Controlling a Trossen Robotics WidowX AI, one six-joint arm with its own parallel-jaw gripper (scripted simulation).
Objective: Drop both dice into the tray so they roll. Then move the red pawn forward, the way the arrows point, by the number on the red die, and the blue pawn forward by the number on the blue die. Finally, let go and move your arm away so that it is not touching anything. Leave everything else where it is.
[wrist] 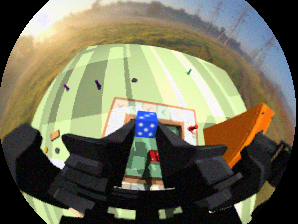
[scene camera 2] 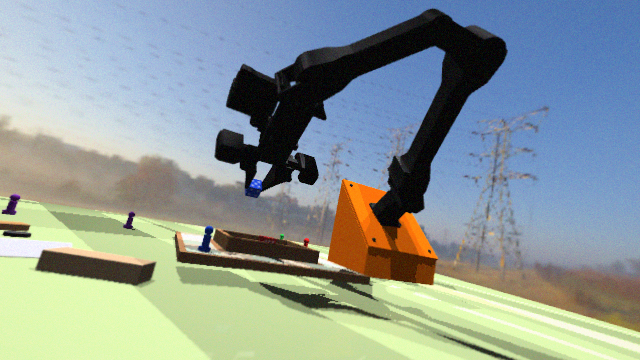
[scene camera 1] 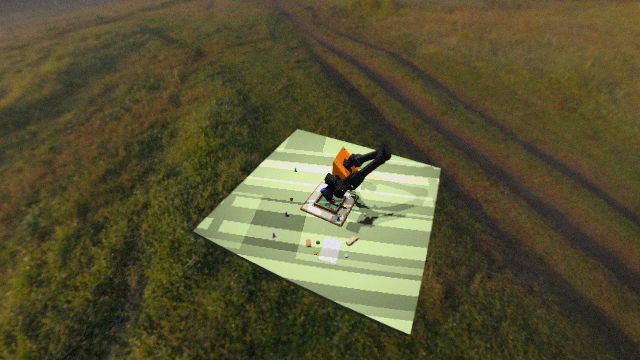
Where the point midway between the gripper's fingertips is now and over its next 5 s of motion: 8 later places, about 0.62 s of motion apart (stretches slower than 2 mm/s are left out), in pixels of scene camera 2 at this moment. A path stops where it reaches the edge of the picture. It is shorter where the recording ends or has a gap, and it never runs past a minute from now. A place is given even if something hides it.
The gripper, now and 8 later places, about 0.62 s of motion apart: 252, 188; 255, 179; 282, 202; 298, 214; 308, 226; 304, 238; 304, 248; 304, 236; 315, 196
